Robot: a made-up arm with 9 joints. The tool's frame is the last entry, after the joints. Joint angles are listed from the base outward. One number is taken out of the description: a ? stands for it. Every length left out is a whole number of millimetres.
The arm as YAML. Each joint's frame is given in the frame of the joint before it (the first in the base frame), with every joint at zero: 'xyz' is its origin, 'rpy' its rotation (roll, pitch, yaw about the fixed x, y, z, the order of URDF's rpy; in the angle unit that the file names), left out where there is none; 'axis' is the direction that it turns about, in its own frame. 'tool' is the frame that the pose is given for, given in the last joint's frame.
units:
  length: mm
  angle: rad
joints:
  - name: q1
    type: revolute
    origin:
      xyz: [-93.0, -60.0, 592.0]
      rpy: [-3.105, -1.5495, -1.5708]
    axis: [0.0, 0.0, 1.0]
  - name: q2
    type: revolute
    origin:
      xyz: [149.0, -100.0, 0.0]
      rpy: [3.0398, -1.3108, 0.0]
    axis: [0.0, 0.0, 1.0]
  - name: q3
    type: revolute
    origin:
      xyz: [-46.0, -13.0, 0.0]
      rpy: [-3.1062, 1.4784, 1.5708]
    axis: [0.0, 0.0, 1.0]
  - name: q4
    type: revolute
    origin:
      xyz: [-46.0, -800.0, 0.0]
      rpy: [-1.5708, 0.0, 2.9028]
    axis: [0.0, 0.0, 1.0]
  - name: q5
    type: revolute
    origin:
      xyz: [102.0, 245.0, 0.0]
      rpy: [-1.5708, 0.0, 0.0]
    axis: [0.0, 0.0, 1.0]
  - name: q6
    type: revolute
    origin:
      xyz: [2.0, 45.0, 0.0]
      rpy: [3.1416, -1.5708, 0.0]
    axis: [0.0, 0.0, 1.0]
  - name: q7
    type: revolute
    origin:
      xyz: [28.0, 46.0, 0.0]
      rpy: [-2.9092, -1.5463, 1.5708]
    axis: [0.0, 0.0, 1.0]
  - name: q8
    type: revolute
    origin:
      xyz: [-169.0, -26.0, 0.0]
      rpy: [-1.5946, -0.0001, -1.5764]
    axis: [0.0, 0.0, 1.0]
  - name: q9
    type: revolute
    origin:
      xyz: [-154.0, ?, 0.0]
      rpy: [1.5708, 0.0, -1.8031]
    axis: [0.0, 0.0, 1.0]
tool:
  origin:
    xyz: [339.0, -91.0, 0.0]
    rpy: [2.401, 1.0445, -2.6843]
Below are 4 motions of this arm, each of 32 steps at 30 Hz.
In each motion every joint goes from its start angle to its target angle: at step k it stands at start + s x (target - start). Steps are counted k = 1, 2, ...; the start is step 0. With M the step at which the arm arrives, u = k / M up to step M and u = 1 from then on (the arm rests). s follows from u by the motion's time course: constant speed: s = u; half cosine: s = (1 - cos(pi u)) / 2; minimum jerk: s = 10 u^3 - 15 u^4 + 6 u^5.
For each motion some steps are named. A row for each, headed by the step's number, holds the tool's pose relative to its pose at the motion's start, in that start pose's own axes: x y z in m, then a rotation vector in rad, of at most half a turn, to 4 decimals.
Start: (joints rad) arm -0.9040 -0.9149 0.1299 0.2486 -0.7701 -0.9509 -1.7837 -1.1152 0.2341
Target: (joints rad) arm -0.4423 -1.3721 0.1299 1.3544 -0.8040 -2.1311 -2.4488 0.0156 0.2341
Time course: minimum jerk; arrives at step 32
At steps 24, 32:
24: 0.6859 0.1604 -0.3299 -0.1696 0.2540 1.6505
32: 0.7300 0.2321 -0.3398 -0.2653 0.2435 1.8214

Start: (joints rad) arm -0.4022 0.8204 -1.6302 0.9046 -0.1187 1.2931 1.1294 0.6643 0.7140
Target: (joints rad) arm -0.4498 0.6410 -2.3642 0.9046 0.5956 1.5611 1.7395 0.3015 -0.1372
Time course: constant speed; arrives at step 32
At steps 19, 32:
19: 0.0564 -0.1281 -0.2874 1.0586 -0.2278 0.2840
32: 0.0577 -0.0730 -0.3616 1.8136 -0.3302 0.3620

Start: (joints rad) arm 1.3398 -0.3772 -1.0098 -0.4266 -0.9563 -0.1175 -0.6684 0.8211 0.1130
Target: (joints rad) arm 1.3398 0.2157 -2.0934 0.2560 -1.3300 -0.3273 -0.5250 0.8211 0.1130
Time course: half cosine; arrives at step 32
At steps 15, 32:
15: 0.0583 0.2325 0.1722 -0.6047 0.1700 -0.1803
32: 0.2438 0.5141 0.1660 -1.2616 0.4979 -0.3411

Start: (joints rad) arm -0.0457 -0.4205 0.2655 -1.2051 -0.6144 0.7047 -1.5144 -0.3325 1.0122
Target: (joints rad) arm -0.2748 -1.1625 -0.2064 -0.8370 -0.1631 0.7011 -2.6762 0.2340 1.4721
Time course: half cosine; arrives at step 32
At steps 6, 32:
6: 0.0407 0.0364 0.0207 -0.0499 0.0621 0.0109
32: 0.6641 0.3353 0.3678 -0.3520 0.3956 0.8292

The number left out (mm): 26.0
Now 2 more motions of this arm.
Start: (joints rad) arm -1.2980 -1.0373 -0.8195 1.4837 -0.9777 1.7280 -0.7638 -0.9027 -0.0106
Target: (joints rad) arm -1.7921 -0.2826 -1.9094 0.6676 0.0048 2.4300 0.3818 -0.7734 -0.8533
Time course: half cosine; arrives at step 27
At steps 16, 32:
16: 0.3541 -0.2825 0.0218 0.6098 0.6460 0.9577
32: 0.2248 -0.1197 0.2900 1.2386 1.2858 0.5711

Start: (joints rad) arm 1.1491 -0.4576 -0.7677 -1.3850 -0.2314 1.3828 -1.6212 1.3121 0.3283
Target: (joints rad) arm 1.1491 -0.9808 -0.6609 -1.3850 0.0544 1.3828 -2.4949 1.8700 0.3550
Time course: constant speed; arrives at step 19
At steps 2, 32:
2: 0.0304 -0.0422 -0.0166 0.0398 0.0274 0.1283
32: 0.2771 -0.2156 -0.1537 0.4457 0.2482 1.1202

